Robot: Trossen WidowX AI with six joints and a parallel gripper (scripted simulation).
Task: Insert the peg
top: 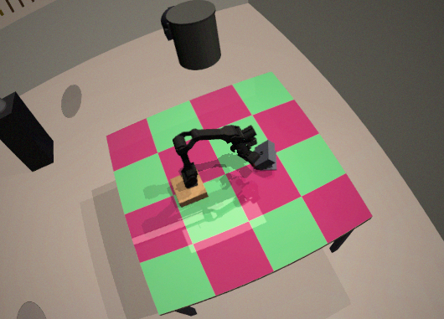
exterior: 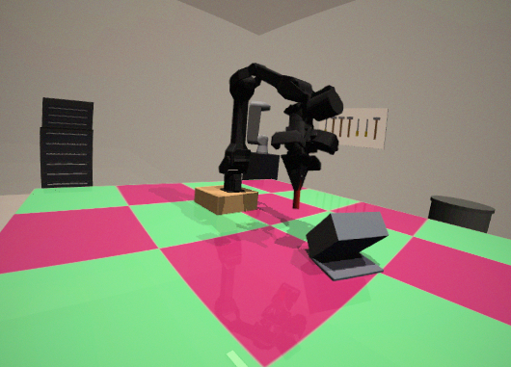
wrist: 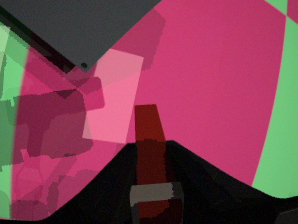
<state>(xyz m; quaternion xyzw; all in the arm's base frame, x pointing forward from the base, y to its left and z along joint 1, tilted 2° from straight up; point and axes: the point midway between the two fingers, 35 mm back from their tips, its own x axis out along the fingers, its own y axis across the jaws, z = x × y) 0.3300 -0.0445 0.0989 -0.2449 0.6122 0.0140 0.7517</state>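
Now: gripper tip 11 cm short of the dark grey sloped panel, 8 cm above it and 6 cm to the right of it. The rest, counted from my gripper tip: peg: 2 cm above, 1 cm behind.
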